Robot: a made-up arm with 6 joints. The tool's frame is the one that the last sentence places.
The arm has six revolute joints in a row. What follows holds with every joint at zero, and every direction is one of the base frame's. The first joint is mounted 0.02 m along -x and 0.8 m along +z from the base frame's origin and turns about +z. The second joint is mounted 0.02 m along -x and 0.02 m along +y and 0.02 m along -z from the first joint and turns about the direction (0, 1, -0.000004). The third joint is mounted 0.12 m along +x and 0.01 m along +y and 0.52 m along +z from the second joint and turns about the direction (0, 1, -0.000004). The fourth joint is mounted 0.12 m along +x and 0.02 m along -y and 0.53 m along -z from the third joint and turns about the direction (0, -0.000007, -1). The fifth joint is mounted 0.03 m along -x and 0.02 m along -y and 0.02 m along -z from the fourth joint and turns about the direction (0, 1, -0.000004). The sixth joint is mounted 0.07 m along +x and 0.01 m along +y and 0.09 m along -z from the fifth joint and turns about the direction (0, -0.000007, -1). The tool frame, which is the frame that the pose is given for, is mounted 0.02 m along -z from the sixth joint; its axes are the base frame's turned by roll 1.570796, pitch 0 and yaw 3.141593 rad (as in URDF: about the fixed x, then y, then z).
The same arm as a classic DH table. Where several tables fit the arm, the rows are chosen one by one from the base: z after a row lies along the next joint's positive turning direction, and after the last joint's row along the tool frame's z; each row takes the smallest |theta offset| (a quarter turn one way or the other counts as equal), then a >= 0, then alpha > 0; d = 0 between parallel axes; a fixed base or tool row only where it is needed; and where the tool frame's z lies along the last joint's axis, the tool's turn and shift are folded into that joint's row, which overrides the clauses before.
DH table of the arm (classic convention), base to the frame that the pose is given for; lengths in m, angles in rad. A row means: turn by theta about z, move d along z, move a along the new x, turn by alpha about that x. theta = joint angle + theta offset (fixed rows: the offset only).
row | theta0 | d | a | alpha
base (fixed) | 0.0000 | 0.0000 | -0.0200 | 0.0000
joint 1 | 0.0000 | 0.7800 | -0.0200 | -1.5708
joint 2 | -1.3440 | 0.0000 | 0.5337 | 0.0000
joint 3 | 1.3440 | 0.0100 | 0.1200 | -1.5708
joint 4 | 0.0000 | 0.5500 | -0.0300 | 1.5708
joint 5 | 0.0000 | -0.0100 | 0.0700 | -1.5708
joint 6 | 0.0000 | 0.1100 | 0.0000 | 1.5708
tool (fixed) | 3.1416 | 0.0000 | 0.0000 | 0.0000

